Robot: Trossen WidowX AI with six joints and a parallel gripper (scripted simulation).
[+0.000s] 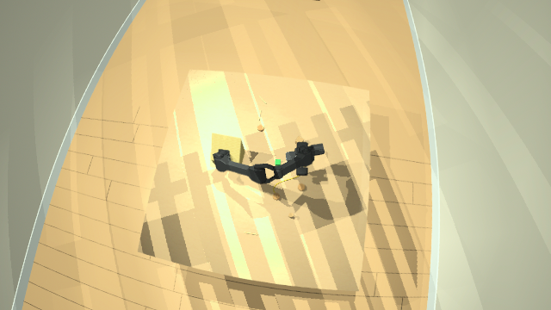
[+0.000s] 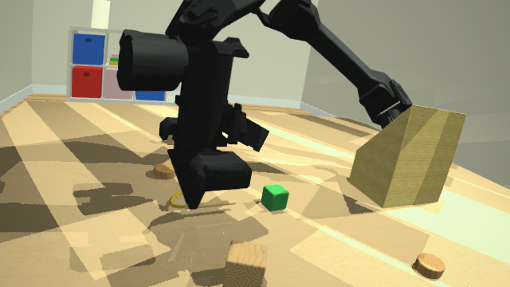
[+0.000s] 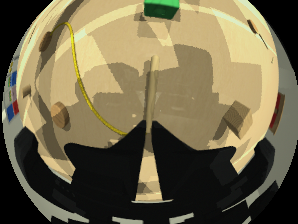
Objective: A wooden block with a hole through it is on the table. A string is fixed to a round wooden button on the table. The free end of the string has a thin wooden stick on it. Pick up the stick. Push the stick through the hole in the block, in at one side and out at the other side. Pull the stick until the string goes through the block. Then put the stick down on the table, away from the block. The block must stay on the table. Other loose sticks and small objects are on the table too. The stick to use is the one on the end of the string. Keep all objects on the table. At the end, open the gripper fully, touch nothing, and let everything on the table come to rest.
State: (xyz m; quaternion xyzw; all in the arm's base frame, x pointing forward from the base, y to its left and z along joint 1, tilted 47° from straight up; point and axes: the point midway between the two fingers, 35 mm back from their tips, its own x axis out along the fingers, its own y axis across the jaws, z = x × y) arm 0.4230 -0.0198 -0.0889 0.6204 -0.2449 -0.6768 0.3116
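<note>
Now: the green cube 130 mm behind my gripper tip and 20 mm to the right of it. Round my gripper tip: wooden block: 30 mm behind, 130 mm to the left; peg: 10 mm behind, 300 mm to the right; round wooden button: 110 mm behind, 210 mm to the right, 10 mm below.
</note>
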